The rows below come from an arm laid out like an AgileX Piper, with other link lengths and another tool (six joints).
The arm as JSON. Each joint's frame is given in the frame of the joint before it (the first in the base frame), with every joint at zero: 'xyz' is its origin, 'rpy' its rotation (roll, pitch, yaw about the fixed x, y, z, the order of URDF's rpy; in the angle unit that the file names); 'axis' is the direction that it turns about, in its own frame. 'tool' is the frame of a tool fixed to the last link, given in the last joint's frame.
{
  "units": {
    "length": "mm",
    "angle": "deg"
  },
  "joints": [
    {
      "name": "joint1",
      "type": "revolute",
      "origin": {
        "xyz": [
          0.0,
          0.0,
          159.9
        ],
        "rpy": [
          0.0,
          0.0,
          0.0
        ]
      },
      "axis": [
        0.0,
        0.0,
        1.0
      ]
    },
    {
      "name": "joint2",
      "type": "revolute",
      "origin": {
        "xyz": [
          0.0,
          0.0,
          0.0
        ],
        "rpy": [
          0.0,
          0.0,
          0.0
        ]
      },
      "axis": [
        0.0,
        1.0,
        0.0
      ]
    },
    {
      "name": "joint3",
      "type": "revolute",
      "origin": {
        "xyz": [
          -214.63,
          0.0,
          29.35
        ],
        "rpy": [
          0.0,
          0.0,
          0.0
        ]
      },
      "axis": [
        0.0,
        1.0,
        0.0
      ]
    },
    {
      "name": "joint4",
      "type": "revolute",
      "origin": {
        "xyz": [
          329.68,
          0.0,
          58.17
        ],
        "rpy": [
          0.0,
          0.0,
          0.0
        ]
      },
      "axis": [
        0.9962,
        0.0,
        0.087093
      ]
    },
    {
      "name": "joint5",
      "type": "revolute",
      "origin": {
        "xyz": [
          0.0,
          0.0,
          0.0
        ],
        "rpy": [
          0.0,
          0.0,
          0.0
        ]
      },
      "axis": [
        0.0,
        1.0,
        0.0
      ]
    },
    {
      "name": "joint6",
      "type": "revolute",
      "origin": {
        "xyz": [
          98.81,
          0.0,
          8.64
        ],
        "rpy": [
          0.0,
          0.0,
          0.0
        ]
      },
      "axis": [
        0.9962,
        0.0,
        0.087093
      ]
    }
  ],
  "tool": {
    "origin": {
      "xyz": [
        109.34,
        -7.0,
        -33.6
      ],
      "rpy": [
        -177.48,
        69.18,
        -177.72
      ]
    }
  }
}
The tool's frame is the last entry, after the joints.
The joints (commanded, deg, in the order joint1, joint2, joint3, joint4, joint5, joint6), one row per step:
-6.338, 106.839, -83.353, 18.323, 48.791, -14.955
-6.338, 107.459, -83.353, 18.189, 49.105, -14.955
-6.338, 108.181, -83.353, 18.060, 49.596, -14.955
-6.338, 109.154, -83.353, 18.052, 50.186, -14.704
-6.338, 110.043, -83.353, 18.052, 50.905, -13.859
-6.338, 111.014, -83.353, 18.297, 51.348, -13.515
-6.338, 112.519, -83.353, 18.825, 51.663, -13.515
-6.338, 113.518, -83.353, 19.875, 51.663, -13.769
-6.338, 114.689, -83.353, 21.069, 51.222, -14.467
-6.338, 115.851, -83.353, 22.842, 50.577, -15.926
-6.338, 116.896, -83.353, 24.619, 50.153, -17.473
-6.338, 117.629, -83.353, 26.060, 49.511, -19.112
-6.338, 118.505, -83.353, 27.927, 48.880, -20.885
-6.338, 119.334, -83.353, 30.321, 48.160, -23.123
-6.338, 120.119, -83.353, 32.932, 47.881, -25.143
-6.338, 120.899, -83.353, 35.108, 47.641, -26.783
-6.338, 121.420, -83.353, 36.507, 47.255, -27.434
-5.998, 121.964, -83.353, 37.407, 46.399, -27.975
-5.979, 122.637, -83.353, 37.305, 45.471, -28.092
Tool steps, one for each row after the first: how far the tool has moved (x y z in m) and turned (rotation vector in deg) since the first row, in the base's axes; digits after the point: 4 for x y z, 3 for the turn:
-0.0021, 0.0000, -0.0052, 0.007, 0.923, 0.136
-0.0050, 0.0002, -0.0114, 0.068, 2.112, 0.324
-0.0087, 0.0011, -0.0193, 0.392, 3.679, 0.276
-0.0130, 0.0026, -0.0264, 0.965, 5.400, -0.278
-0.0163, 0.0042, -0.0339, 1.518, 6.823, -0.546
-0.0203, 0.0065, -0.0452, 2.237, 8.560, -0.643
-0.0218, 0.0098, -0.0521, 3.233, 9.391, -0.787
-0.0222, 0.0129, -0.0602, 4.125, 9.868, -0.735
-0.0214, 0.0168, -0.0679, 5.228, 9.903, -0.304
-0.0211, 0.0209, -0.0746, 6.329, 9.979, 0.232
-0.0195, 0.0234, -0.0793, 6.980, 9.547, 0.882
-0.0180, 0.0270, -0.0847, 7.964, 9.156, 1.430
-0.0155, 0.0315, -0.0893, 9.186, 8.417, 2.078
-0.0141, 0.0372, -0.0930, 10.780, 7.993, 2.542
-0.0133, 0.0418, -0.0970, 12.113, 7.733, 2.827
-0.0121, 0.0446, -0.0997, 13.013, 7.502, 2.525
-0.0102, 0.0481, -0.1032, 13.301, 7.074, 2.473
-0.0095, 0.0467, -0.1089, 12.878, 6.979, 2.165

